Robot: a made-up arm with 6 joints.
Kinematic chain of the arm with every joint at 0, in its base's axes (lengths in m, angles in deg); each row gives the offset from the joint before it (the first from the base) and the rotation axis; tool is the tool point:
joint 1: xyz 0 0 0.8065 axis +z
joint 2: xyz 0.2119 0 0 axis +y
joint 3: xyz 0 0 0.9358 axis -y
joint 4: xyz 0 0 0.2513 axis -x
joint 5: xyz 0.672 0 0 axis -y
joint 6: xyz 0.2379 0 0 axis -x
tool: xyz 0 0 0
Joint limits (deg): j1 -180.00..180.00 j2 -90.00..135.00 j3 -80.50..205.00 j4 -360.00..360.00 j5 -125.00..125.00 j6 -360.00..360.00
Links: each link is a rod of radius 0.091 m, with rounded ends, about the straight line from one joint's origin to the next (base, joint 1, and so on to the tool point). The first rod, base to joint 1, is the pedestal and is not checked.
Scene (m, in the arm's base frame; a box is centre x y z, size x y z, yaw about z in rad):
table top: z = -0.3
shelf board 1: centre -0.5 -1.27 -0.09 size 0.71 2 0.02 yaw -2
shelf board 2: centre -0.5 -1.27 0.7 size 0.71 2 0.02 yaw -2
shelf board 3: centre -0.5 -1.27 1.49 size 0.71 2 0.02 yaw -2
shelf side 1: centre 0.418 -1.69 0.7 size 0.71 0.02 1.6 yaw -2
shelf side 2: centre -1.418 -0.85 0.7 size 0.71 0.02 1.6 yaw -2
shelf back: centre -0.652 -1.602 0.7 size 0.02 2.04 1.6 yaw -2
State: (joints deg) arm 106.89 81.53 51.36 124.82 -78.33 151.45
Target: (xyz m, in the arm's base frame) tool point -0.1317 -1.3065 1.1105
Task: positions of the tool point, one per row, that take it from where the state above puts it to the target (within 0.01 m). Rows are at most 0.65 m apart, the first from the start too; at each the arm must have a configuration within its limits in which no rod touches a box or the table.
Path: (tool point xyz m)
1: -0.2616 1.7973 1.5177
2: -0.1086 1.4481 2.0131
3: 0.0332 0.9399 2.3213
4: 0.1326 0.3650 2.4021
5: 0.1747 -0.1734 2.2607
6: 0.1644 -0.5875 1.9447
7: 0.1211 -0.8216 1.5318
8: 0.0709 -0.8639 1.1106
9: 0.0157 -1.0320 1.1097
10: -0.0526 -1.1808 1.1097
11: -0.1317 -1.3065 1.1104

